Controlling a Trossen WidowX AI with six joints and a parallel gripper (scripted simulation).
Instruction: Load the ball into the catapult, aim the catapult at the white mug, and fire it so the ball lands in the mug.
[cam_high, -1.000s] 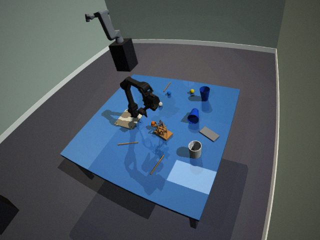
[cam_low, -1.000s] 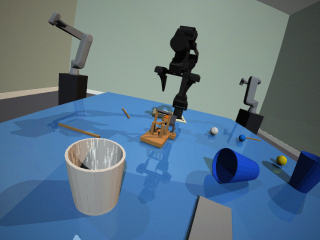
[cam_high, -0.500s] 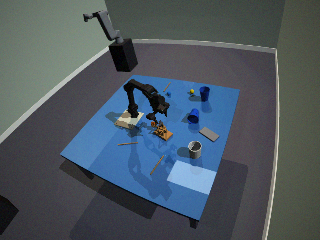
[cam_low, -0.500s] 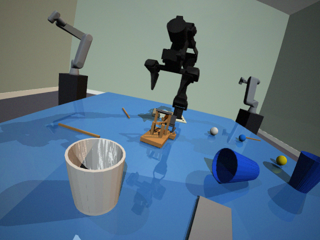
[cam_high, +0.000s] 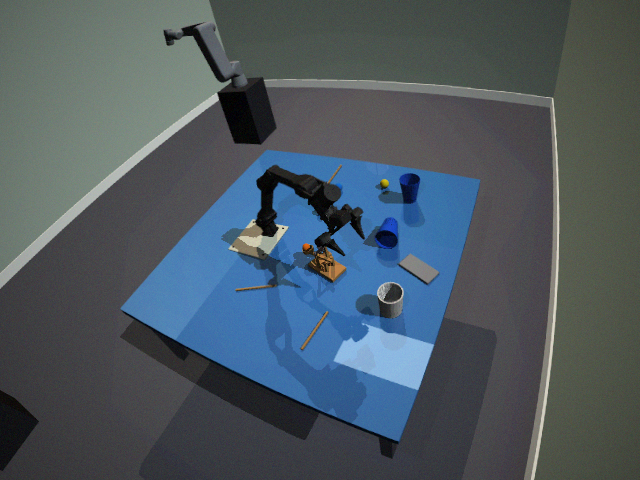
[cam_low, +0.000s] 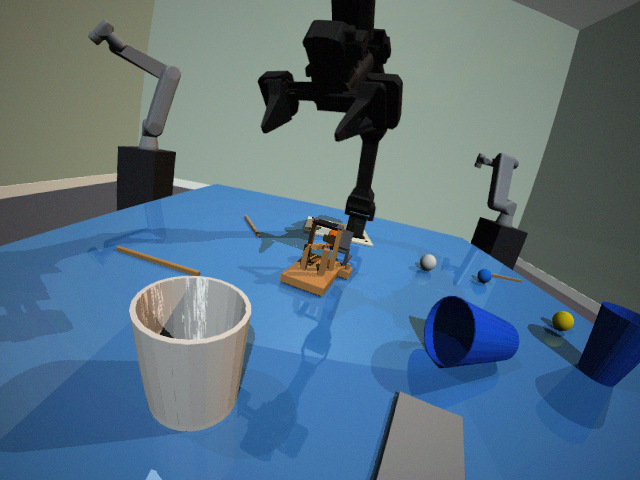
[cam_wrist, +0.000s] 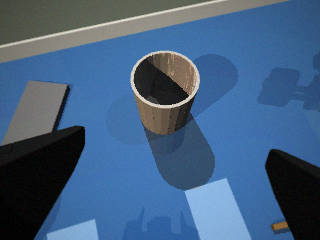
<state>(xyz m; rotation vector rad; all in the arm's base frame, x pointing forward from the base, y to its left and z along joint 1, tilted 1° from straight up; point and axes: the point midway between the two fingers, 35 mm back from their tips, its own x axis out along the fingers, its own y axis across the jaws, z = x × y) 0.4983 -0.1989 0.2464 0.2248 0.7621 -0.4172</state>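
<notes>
Now: gripper tip 270 mm past the orange ball, 180 mm above it and 110 mm to the right of it. Round my gripper tip: grey slab (240 mm below, 190 mm ahead, 160 mm to the left); then white mug (210 mm below, 130 mm ahead, 50 mm to the right); then catapult (200 mm behind, 190 mm below, 100 mm to the left).
</notes>
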